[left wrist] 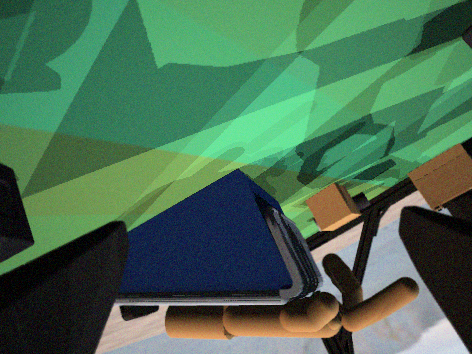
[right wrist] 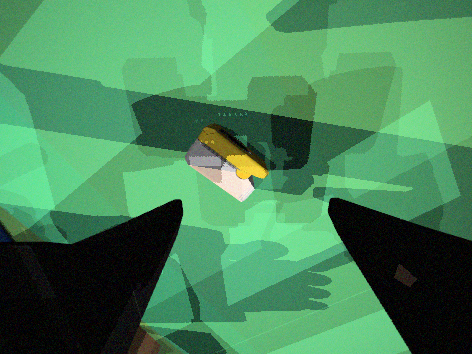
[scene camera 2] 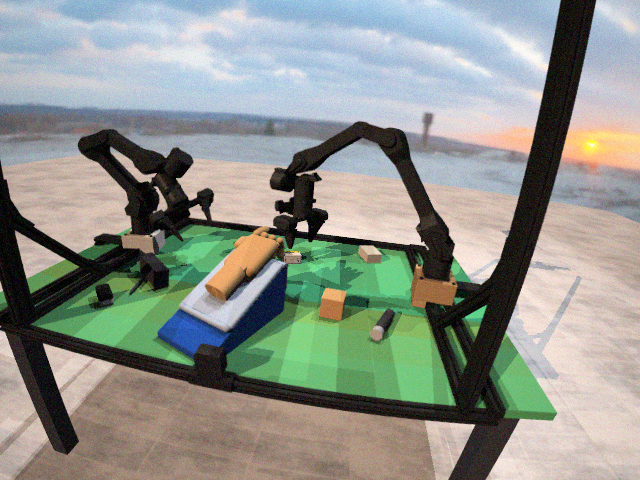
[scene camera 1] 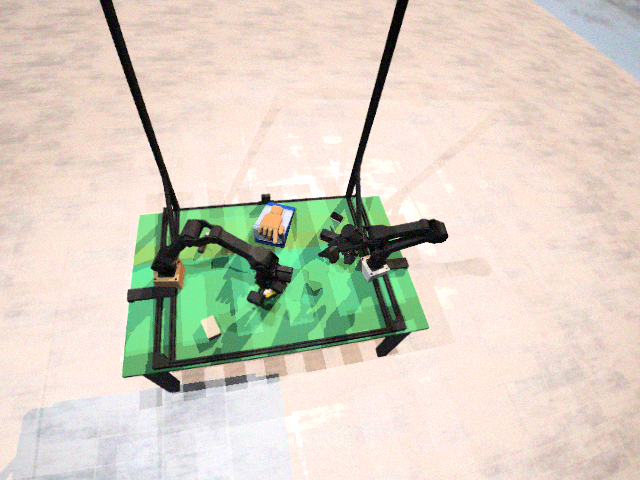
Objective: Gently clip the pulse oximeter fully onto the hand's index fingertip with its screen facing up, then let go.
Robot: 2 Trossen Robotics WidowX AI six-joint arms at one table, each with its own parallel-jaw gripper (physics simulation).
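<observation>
The white and yellow pulse oximeter lies on the table beyond the hand in scene camera 2, its white and yellow halves side by side in the right wrist view. My right gripper is open and empty above it, fingers pointing down. The tan hand rests on a sloped blue and white stand; one finger reaches past the others. My left gripper is open and empty, beside the stand. The oximeter's screen cannot be made out.
An orange cube and a dark cylinder with a pale end lie beside the stand. A cream block lies farther off. A small black box lies on the stand's other side. Black rails and uprights frame the table.
</observation>
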